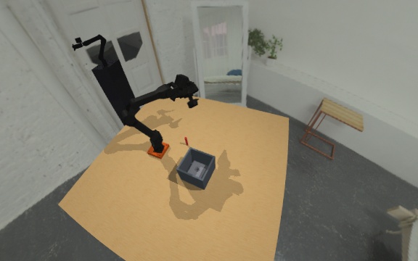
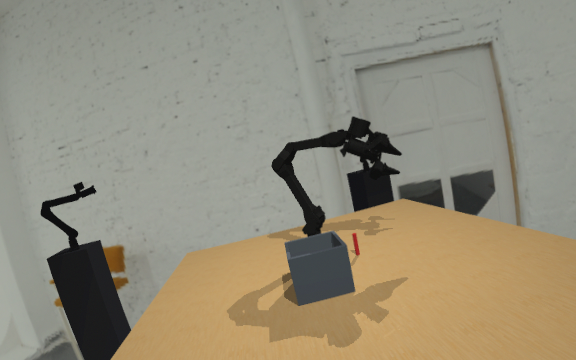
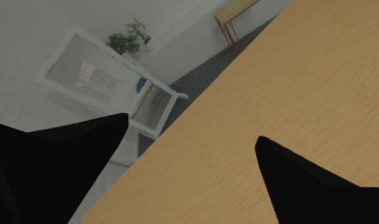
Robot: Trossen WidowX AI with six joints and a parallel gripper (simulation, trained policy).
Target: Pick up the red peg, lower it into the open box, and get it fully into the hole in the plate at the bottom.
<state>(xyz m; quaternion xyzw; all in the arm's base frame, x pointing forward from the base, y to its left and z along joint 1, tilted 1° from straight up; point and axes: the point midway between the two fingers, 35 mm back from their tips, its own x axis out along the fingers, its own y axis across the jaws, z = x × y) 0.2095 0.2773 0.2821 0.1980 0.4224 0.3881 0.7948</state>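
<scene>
The red peg lies 4 cm behind my gripper tip, 22 cm to the right of it and 24 cm below it. From my gripper tip the other things lie so: plate: 9 cm ahead, 43 cm to the right, 24 cm below.
</scene>
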